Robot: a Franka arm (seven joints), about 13 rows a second.
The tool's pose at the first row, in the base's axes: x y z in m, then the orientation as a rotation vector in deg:
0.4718, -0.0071, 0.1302, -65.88, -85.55, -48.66
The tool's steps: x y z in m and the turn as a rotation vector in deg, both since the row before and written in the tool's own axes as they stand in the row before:
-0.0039, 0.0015, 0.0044, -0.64, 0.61, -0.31
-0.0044, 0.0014, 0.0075, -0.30, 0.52, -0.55
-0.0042, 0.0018, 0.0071, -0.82, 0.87, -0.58
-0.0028, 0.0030, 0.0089, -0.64, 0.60, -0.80
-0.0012, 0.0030, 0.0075, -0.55, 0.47, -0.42
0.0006, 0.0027, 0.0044, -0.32, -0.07, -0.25
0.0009, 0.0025, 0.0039, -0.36, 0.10, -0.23
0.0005, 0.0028, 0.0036, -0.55, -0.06, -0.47
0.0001, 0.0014, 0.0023, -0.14, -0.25, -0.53
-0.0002, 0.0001, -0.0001, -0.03, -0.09, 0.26
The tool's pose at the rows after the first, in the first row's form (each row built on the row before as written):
0.4720, -0.0035, 0.1253, -65.79, -85.09, -49.68
0.4713, 0.0029, 0.1193, -65.34, -84.96, -50.54
0.4711, 0.0092, 0.1137, -65.04, -84.41, -52.01
0.4717, 0.0179, 0.1092, -64.63, -84.28, -53.36
0.4727, 0.0256, 0.1066, -64.47, -84.01, -54.31
0.4742, 0.0306, 0.1064, -64.59, -84.13, -54.72
0.4756, 0.0351, 0.1066, -64.64, -84.09, -55.22
0.4774, 0.0393, 0.1065, -64.78, -84.28, -55.98
0.4782, 0.0419, 0.1062, -64.70, -84.80, -56.35
0.4783, 0.0418, 0.1060, -64.95, -84.68, -56.16

